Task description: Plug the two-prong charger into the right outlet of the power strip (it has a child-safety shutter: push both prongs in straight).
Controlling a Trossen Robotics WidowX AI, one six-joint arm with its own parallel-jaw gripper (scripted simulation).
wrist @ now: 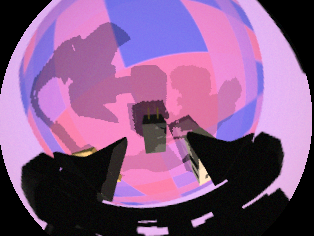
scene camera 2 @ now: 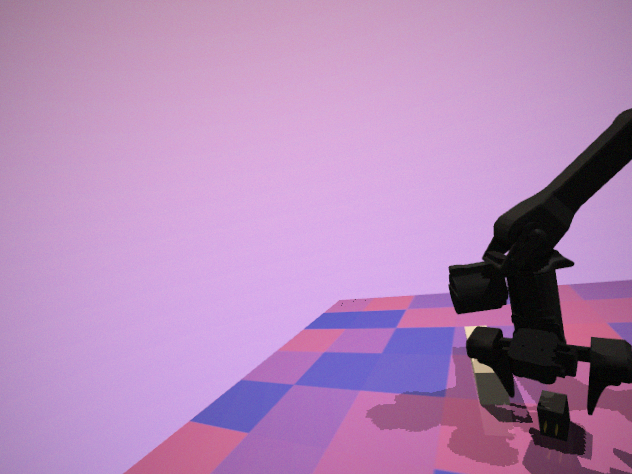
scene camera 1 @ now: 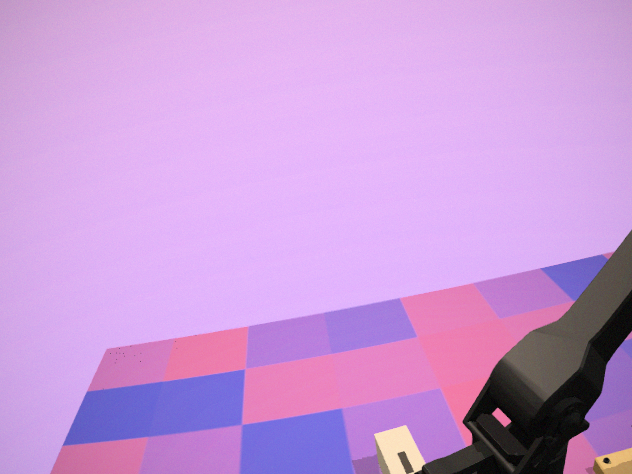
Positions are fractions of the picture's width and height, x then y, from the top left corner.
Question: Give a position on a charger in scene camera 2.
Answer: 0.88, 0.87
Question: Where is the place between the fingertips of the gripper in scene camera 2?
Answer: At 0.87, 0.85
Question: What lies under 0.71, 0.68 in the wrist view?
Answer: The gripper.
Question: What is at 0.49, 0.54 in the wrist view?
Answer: A charger.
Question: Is the gripper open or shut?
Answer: Open.
